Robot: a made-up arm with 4 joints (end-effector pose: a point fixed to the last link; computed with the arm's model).
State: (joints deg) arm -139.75 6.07 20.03 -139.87
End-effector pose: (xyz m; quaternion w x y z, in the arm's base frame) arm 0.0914 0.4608 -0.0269 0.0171 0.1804 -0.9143 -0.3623
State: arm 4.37 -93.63 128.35 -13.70
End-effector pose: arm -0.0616 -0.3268 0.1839 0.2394 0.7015 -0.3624 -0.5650
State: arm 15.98 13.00 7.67 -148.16
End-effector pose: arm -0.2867 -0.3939 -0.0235 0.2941 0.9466 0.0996 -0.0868
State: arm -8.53 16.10 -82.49 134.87
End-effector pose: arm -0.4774 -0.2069 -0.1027 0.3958 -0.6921 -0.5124 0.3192
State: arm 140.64 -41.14 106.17 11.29
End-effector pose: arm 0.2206 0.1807 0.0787 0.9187 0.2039 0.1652 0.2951
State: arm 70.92 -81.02 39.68 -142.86
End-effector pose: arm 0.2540 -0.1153 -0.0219 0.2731 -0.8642 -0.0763 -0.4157
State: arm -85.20 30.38 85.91 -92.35
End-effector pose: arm -0.2635 0.3422 0.1082 0.0530 0.0528 -0.5127 -0.8553
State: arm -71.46 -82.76 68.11 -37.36
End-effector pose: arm -0.2249 0.0401 0.1215 0.2518 0.0647 -0.8515 -0.4554
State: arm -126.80 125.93 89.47 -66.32
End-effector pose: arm -0.0364 0.3404 0.2686 0.2744 -0.1613 -0.4702 0.8232
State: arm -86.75 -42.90 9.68 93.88
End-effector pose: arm -0.1360 0.0725 -0.1319 0.2570 -0.6087 0.3118 -0.6828
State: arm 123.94 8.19 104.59 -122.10
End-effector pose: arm 0.3886 -0.1756 0.0110 0.5329 0.8289 0.1325 0.1068
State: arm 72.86 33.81 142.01 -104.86
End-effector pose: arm 0.1073 -0.4146 0.0962 0.7002 0.4553 -0.4835 -0.2620
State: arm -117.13 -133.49 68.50 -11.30
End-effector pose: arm -0.1065 0.1980 0.2563 0.0179 -0.3784 -0.8720 -0.3100
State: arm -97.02 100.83 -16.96 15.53
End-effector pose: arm -0.0642 0.3485 0.3596 0.5708 0.5744 0.4714 -0.3494
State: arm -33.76 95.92 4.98 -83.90
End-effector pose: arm -0.3927 -0.0364 0.2944 0.3465 0.5596 0.3866 -0.6461
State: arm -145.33 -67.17 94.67 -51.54
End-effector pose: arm -0.0287 0.2706 0.0897 0.2722 0.3942 0.7639 0.4323
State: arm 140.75 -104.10 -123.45 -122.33
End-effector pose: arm 0.1855 0.1795 0.1456 0.3027 0.3040 -0.0237 -0.9030
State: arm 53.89 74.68 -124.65 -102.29
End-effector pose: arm 0.0052 -0.4450 0.1914 0.2671 -0.2282 -0.9293 -0.1136
